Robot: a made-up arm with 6 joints.
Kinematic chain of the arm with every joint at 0, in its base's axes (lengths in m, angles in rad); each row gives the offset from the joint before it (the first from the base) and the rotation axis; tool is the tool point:
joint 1: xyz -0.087 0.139 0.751 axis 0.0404 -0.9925 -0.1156
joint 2: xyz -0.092 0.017 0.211 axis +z
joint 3: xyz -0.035 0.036 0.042 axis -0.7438 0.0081 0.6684
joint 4: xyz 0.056 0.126 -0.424 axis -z
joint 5: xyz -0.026 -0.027 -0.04 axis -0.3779 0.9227 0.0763
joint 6: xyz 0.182 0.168 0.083 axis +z
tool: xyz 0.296 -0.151 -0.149
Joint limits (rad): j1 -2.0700..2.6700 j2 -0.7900..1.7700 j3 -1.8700..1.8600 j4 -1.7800..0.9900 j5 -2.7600..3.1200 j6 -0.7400..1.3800
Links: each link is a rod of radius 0.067 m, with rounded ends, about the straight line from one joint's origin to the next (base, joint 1, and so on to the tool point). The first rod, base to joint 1, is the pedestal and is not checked.
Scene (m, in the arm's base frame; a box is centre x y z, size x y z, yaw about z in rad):
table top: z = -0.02
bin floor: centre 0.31 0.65 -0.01 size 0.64 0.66 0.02 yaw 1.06
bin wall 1: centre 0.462 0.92 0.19 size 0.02 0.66 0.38 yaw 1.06
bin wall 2: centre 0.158 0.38 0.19 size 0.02 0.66 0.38 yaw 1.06
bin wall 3: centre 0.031 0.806 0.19 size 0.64 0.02 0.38 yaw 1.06
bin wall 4: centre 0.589 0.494 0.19 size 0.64 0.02 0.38 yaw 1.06
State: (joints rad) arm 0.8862 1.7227 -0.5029 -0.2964 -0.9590 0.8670
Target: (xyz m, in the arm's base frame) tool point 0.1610 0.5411 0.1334
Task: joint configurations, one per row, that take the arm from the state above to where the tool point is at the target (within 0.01 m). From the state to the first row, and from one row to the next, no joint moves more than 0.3 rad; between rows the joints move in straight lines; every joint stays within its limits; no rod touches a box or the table.
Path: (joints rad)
1: 1.0975 1.4598 -0.3454 -0.0550 -1.0410 0.9553
2: 1.3087 1.1970 -0.1878 0.1865 -1.1230 1.0436
3: 1.5200 0.9341 -0.0303 0.4279 -1.2050 1.1320
4: 1.7312 0.6712 0.1272 0.6694 -1.2870 1.2203
5: 1.9659 0.5355 0.2788 0.7495 -1.4719 1.2602
6: 2.2006 0.3998 0.4304 0.8297 -1.6567 1.3001
7: 2.4353 0.2641 0.5820 0.9098 -1.8416 1.3401
8: 2.6700 0.1284 0.7335 0.9900 -2.0264 1.3800
9: 2.6080 0.2754 0.4791 0.9224 -2.1583 1.3800
10: 2.5461 0.4224 0.2246 0.8549 -2.2901 1.3800
11: 2.4841 0.5694 -0.0298 0.7873 -2.4220 1.3800
12: 2.4221 0.7164 -0.2843 0.7198 -2.5539 1.3800
13: 2.3602 0.8634 -0.5388 0.6522 -2.6858 1.3800

